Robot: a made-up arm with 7 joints.
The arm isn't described. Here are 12 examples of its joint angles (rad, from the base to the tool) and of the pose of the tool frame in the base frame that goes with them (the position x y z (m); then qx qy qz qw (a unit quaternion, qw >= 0)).
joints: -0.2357 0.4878 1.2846 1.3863 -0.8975 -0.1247 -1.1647
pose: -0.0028 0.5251 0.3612 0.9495 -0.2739 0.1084 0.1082
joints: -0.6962 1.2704 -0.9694 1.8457 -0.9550 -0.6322 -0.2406
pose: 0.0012 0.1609 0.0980 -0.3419 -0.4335 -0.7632 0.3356
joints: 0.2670 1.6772 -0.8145 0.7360 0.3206 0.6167 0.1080
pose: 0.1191 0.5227 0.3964 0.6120 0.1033 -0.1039 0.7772
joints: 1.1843 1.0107 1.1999 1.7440 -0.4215 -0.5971 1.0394
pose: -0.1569 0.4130 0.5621 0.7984 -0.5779 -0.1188 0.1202
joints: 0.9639 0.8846 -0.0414 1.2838 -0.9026 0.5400 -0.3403
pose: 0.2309 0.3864 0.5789 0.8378 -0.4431 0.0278 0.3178
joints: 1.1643 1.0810 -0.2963 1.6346 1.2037 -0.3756 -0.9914
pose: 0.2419 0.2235 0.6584 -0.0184 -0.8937 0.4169 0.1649
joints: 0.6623 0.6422 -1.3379 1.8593 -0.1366 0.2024 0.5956
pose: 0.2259 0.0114 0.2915 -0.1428 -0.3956 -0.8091 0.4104
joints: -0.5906 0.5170 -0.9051 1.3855 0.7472 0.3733 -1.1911
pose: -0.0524 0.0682 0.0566 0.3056 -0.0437 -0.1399 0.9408
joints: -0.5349 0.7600 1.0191 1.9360 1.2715 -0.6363 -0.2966
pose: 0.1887 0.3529 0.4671 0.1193 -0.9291 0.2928 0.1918
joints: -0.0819 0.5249 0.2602 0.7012 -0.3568 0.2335 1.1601
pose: 0.1039 0.4103 0.1317 -0.2068 -0.0798 -0.1746 0.9594
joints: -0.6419 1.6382 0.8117 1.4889 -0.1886 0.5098 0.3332
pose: 0.2487 0.3507 0.5127 0.6183 -0.2884 -0.3813 0.6238
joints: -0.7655 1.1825 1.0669 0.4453 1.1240 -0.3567 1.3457
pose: -0.0047 0.5716 0.3312 0.0971 -0.6853 -0.0656 0.7188
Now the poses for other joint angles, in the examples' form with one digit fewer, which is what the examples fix.
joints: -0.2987 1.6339 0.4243 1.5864 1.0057 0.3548 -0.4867
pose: 0.278 0.307 0.451 0.423 -0.621 -0.027 0.660
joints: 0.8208 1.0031 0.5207 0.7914 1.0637 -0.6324 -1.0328
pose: 0.194 0.533 0.519 -0.176 0.568 -0.802 0.059
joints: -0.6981 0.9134 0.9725 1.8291 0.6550 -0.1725 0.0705
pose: 0.195 0.374 0.408 0.273 -0.780 -0.105 0.553
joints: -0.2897 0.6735 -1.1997 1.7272 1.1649 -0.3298 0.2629
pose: 0.012 -0.004 0.141 -0.566 -0.287 -0.001 0.772
